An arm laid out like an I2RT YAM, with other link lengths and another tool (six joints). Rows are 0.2 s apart.
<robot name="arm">
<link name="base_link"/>
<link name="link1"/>
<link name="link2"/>
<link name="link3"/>
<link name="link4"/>
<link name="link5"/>
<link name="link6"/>
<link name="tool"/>
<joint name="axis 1" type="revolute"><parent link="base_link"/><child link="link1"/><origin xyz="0 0 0.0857"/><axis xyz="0 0 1"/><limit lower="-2.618" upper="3.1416"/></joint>
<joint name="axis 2" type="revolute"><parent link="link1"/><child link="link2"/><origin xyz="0.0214 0.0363 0.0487"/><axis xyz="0 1 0"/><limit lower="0" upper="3.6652"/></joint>
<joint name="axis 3" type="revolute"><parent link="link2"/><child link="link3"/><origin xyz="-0.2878 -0.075 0"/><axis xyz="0 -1 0"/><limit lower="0" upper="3.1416"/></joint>
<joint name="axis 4" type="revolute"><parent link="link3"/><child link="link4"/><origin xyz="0.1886 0.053 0.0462"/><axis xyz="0 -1 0"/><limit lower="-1.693" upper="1.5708"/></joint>
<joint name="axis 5" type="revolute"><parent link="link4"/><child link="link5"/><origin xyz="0.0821 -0.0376 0.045"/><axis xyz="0 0 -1"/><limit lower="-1.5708" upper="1.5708"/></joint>
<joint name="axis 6" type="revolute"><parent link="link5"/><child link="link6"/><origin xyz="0.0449 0 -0.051"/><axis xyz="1 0 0"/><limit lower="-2.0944" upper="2.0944"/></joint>
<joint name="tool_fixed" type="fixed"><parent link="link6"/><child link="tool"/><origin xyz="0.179 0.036 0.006" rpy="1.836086 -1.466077 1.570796"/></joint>
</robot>
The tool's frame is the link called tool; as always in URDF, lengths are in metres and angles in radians.
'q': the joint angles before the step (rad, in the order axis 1, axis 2, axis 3, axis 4, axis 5, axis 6). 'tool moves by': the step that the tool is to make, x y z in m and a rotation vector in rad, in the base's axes. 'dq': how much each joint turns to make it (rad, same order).
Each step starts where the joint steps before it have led.
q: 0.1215 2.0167 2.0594 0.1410 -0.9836 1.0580
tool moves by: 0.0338 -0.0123 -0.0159 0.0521 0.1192 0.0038
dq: -0.0297 0.1075 0.1014 -0.0001 -0.0213 0.1274
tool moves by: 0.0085 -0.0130 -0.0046 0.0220 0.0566 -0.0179
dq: -0.0233 0.0031 -0.0099 0.0009 -0.0008 0.0504
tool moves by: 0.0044 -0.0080 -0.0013 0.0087 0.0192 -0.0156
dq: -0.0136 -0.0003 -0.0051 0.0010 0.0036 0.0175
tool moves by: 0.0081 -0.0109 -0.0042 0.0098 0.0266 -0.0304
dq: -0.0165 0.0003 -0.0120 -0.0003 0.0155 0.0160
